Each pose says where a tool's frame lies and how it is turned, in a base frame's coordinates. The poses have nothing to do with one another.
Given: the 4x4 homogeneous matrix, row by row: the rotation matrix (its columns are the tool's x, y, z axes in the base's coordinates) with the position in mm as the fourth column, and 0 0 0 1 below. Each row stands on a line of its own.
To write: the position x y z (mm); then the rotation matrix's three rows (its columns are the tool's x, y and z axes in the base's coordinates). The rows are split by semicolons. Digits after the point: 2 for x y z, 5 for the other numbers.
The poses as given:
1:
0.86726, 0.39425, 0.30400, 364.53
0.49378, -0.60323, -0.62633, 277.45
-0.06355, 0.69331, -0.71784, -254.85
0, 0, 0, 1
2:
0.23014, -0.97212, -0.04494, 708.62
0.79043, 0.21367, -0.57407, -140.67
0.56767, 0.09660, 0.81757, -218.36
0, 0, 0, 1
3:
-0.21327, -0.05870, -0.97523, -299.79
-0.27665, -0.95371, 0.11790, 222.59
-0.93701, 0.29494, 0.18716, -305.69
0, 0, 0, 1
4:
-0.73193, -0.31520, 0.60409, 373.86
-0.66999, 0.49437, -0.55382, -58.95
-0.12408, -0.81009, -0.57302, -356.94
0, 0, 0, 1
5:
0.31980, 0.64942, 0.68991, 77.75
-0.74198, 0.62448, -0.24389, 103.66
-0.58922, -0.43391, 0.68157, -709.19
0, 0, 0, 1
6:
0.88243, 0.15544, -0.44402, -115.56
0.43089, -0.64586, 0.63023, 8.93
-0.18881, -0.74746, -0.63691, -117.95
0, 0, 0, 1
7:
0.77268, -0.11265, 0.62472, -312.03
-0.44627, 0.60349, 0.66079, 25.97
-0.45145, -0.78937, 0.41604, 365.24
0, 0, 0, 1
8:
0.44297, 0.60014, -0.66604, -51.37
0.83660, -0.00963, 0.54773, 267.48
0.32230, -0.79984, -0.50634, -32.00
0, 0, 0, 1
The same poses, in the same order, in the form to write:
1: 364.53, 277.45, -254.85; 0.86726, 0.39425, 0.30400; 0.49378, -0.60323, -0.62633; -0.06355, 0.69331, -0.71784
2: 708.62, -140.67, -218.36; 0.23014, -0.97212, -0.04494; 0.79043, 0.21367, -0.57407; 0.56767, 0.09660, 0.81757
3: -299.79, 222.59, -305.69; -0.21327, -0.05870, -0.97523; -0.27665, -0.95371, 0.11790; -0.93701, 0.29494, 0.18716
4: 373.86, -58.95, -356.94; -0.73193, -0.31520, 0.60409; -0.66999, 0.49437, -0.55382; -0.12408, -0.81009, -0.57302
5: 77.75, 103.66, -709.19; 0.31980, 0.64942, 0.68991; -0.74198, 0.62448, -0.24389; -0.58922, -0.43391, 0.68157
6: -115.56, 8.93, -117.95; 0.88243, 0.15544, -0.44402; 0.43089, -0.64586, 0.63023; -0.18881, -0.74746, -0.63691
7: -312.03, 25.97, 365.24; 0.77268, -0.11265, 0.62472; -0.44627, 0.60349, 0.66079; -0.45145, -0.78937, 0.41604
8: -51.37, 267.48, -32.00; 0.44297, 0.60014, -0.66604; 0.83660, -0.00963, 0.54773; 0.32230, -0.79984, -0.50634
